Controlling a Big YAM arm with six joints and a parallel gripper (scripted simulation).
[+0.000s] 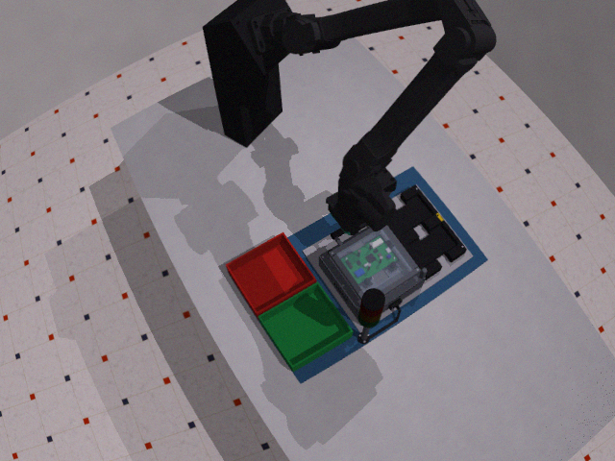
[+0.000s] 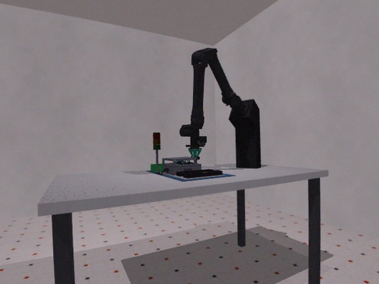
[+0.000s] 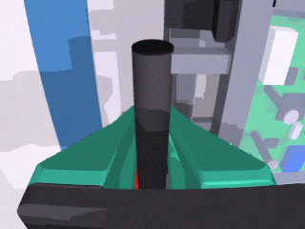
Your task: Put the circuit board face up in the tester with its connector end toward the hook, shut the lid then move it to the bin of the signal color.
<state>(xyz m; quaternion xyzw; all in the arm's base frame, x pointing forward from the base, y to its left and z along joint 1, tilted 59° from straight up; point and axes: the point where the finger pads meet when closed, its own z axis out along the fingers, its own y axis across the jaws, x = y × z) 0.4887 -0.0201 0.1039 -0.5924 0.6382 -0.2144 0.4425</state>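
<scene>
Now: hand 6 cm to the right of the latch hook and 1 cm short of it. The rest, counted from my hand: green circuit board 8 cm ahead, 1 cm to the left, 1 cm below; then tester lid 9 cm ahead, 1 cm to the left, 1 cm above; then tester plate 9 cm ahead, 2 cm to the left, 1 cm below.
</scene>
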